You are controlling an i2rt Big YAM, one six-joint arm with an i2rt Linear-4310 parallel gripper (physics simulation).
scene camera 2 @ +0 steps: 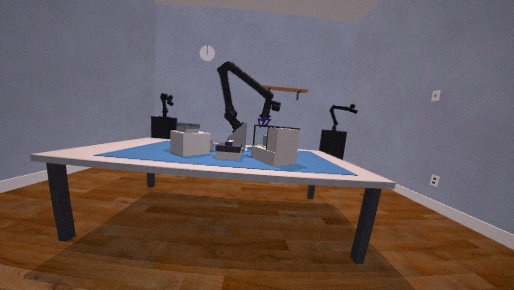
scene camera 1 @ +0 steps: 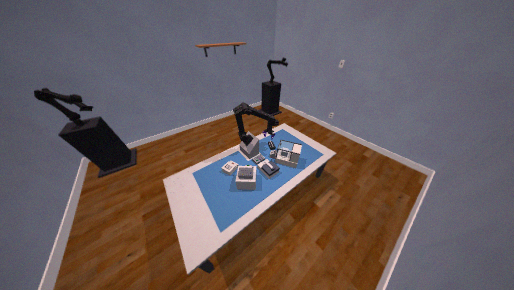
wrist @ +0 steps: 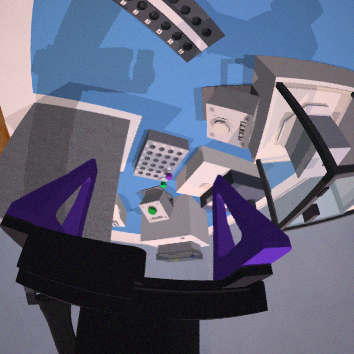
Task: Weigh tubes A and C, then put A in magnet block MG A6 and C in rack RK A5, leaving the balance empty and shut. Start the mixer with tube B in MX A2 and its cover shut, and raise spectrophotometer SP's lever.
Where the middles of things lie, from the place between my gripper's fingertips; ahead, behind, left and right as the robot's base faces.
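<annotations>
Distances from my hand: balance (scene camera 2: 277, 146) 80 mm below, 260 mm ahead, 90 mm to the left; spectrophotometer (wrist: 196, 178) 140 mm below, 250 mm ahead, 190 mm to the right; mixer (scene camera 2: 187, 140) 100 mm below, 250 mm ahead, 450 mm to the right. Going by their middles, of the things named here: balance nearest to my hand, mixer farthest from it.
</annotations>
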